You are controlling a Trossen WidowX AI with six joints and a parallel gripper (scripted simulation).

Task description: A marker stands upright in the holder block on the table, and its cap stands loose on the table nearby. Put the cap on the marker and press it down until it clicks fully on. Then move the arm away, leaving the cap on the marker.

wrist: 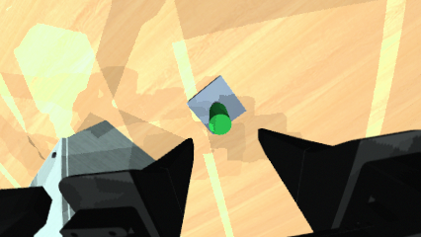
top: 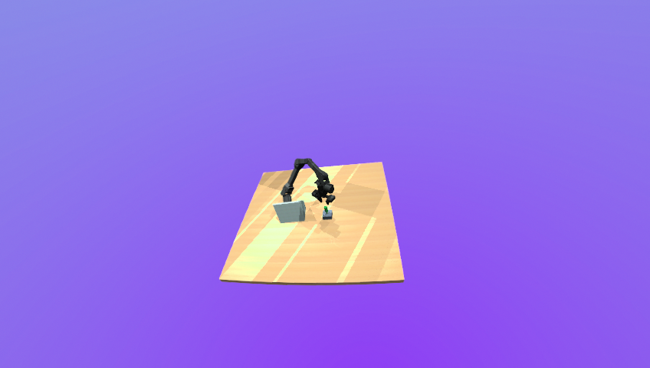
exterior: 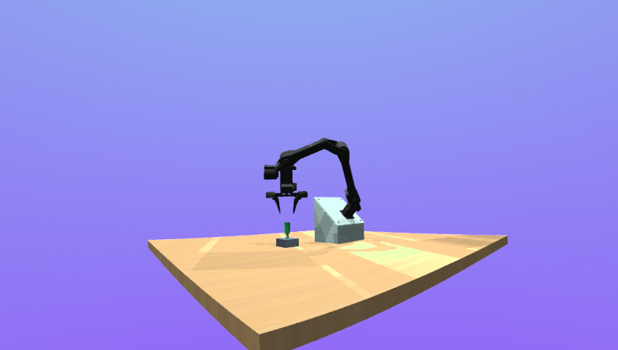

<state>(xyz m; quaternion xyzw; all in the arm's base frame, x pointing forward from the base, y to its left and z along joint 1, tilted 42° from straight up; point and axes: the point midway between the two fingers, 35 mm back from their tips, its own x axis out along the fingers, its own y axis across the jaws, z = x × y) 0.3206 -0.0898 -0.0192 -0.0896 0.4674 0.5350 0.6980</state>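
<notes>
Now: gripper tip 6 cm above the green cap.
</notes>
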